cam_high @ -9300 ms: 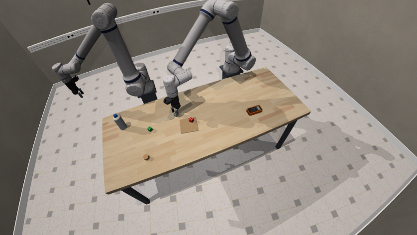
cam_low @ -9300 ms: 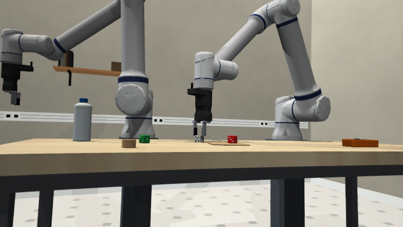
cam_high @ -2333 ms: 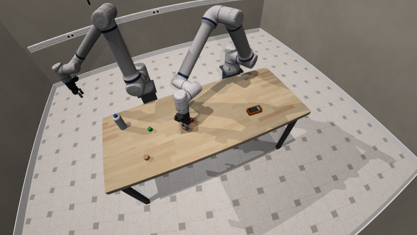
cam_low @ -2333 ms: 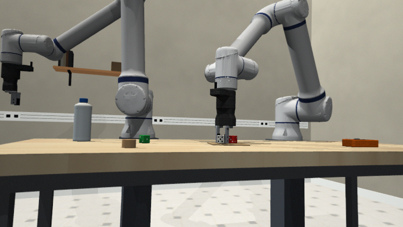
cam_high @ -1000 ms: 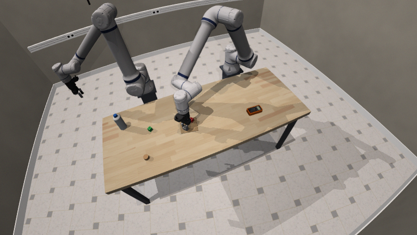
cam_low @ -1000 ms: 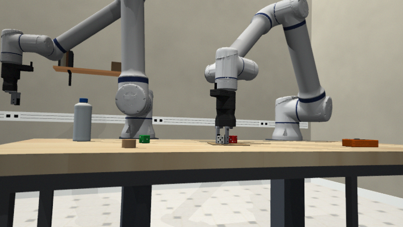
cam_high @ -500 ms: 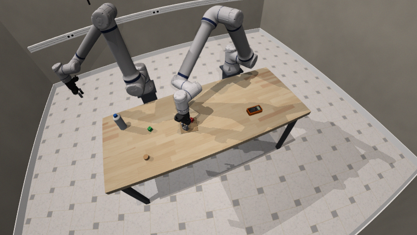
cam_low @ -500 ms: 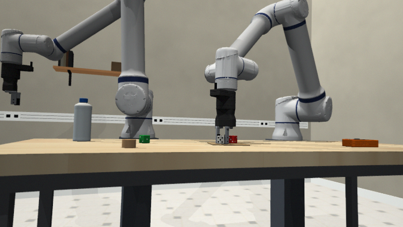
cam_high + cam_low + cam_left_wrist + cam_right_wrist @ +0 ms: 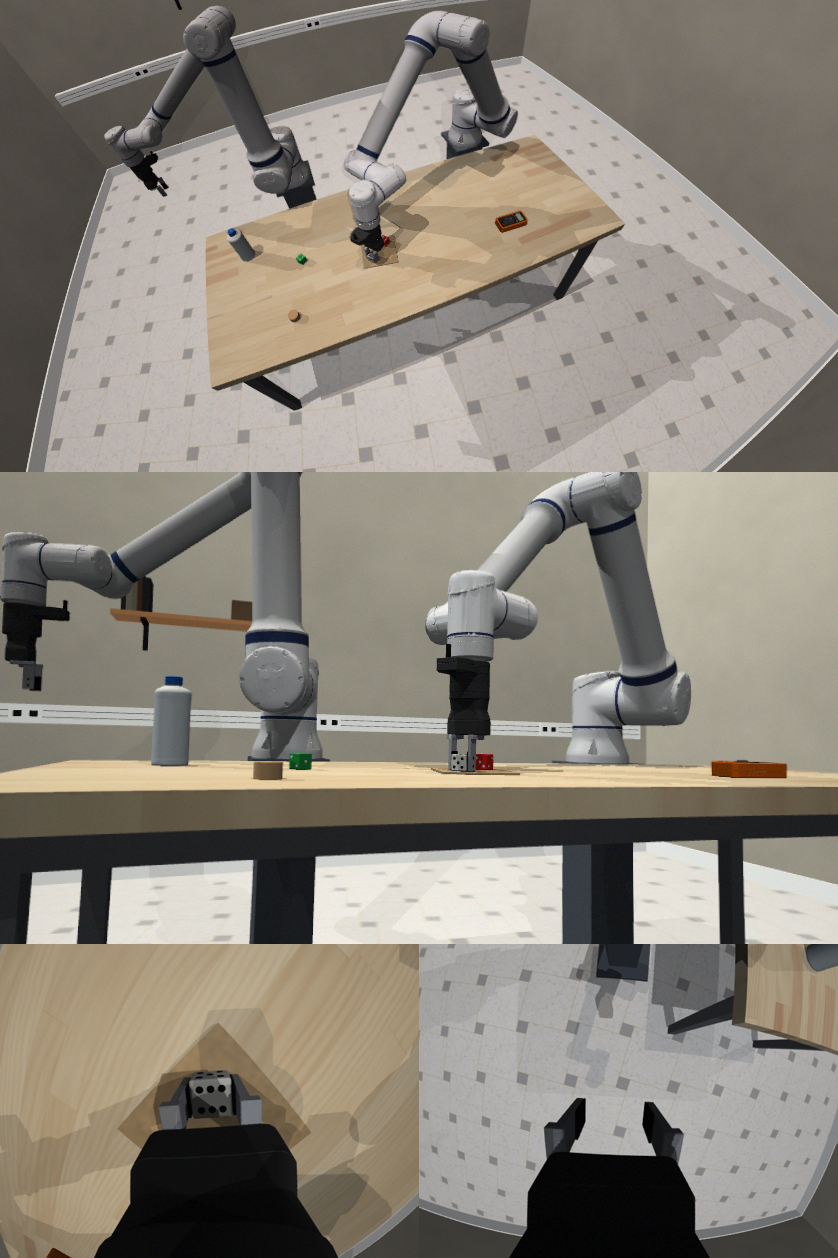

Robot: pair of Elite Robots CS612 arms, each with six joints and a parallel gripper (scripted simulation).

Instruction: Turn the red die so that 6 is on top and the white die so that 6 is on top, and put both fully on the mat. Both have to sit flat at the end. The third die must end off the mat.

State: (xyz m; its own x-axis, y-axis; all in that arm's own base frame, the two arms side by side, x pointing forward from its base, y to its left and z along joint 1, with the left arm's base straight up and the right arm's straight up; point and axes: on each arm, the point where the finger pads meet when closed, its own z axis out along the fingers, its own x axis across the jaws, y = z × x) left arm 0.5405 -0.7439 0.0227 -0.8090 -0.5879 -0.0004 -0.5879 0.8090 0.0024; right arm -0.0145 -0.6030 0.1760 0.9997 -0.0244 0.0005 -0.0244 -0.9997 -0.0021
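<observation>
Right now my left hand is right at the white die. Round my left hand: red die: 6 cm behind, 6 cm to the left; brown mat: 3 cm behind, 3 cm to the left, 2 cm below; green die: 8 cm behind, 29 cm to the right, 1 cm below.
</observation>
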